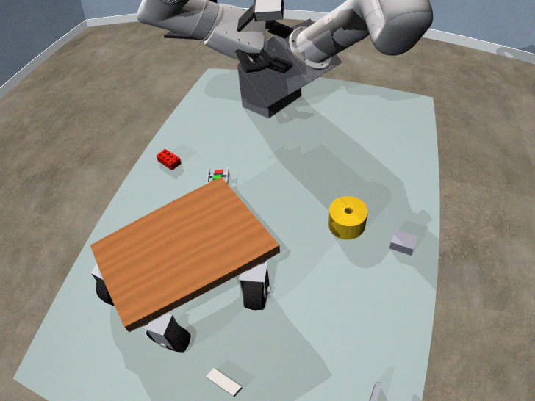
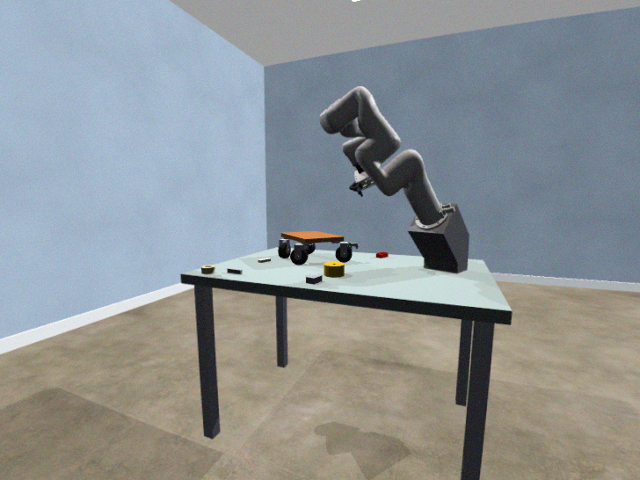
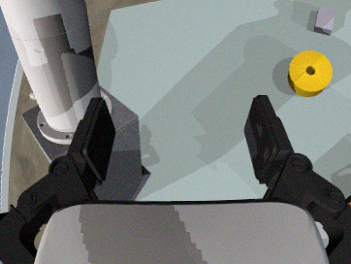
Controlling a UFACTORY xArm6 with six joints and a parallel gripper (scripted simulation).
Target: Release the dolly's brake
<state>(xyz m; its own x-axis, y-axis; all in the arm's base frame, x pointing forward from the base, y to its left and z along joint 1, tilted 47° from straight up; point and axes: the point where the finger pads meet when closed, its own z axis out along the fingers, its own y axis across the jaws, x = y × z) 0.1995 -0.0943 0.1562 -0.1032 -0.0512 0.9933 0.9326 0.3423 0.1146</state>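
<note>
Now: the brake pedal 13 cm ahead of my hand, 11 cm to the right of it and 26 cm below it. Also, from my hand: yellow ring-shaped cylinder: 8 cm ahead, 16 cm to the left, 32 cm below; red toy brick: 6 cm ahead, 31 cm to the right, 33 cm below; small grey block: 9 cm ahead, 30 cm to the left, 33 cm below.
</note>
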